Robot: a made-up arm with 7 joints.
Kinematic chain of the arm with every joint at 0, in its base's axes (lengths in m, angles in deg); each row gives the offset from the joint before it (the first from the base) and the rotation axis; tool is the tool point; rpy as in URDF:
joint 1: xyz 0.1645 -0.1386 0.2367 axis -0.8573 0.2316 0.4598
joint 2: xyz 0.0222 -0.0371 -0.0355 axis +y
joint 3: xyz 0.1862 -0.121 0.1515 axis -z
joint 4: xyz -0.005 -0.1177 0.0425 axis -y
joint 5: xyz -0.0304 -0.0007 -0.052 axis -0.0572 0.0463 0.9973
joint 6: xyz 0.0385 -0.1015 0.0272 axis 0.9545 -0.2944 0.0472
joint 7: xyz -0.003 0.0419 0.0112 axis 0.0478 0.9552 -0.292
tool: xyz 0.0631 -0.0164 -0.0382 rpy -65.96 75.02 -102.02
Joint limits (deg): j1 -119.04..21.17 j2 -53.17..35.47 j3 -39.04..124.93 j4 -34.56..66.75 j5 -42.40..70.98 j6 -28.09..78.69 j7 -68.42..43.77
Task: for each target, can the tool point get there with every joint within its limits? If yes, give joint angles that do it. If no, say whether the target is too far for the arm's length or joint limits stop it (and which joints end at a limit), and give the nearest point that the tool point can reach.
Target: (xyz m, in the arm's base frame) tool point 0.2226 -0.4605 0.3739
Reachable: yes | joints -8.93 12.97 55.47 39.95 -30.67 -6.69 -54.82
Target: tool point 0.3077 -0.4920 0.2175
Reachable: yes | joints -30.96 -1.42 23.01 10.14 50.20 19.37 31.34
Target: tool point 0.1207 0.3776 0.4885
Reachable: no: joint limits stop it (at a limit: joint 1, joint 3, joint 5, joint 6, joint 7) | nearest point 0.1776 -0.0022 0.4146 | short by 0.391 m
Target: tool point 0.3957 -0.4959 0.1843
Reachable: yes | joints -41.67 7.74 -11.66 6.93 39.25 17.68 -4.39
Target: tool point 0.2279 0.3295 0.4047
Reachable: no: joint limits stop it (at a limit: joint 1, joint 3, joint 5, joint 6, joint 7) | nearest point 0.2440 0.0073 0.3877 | short by 0.323 m
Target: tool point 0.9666 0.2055 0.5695
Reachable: no: too far | nearest point 0.6008 -0.1854 0.4455 | short by 0.550 m
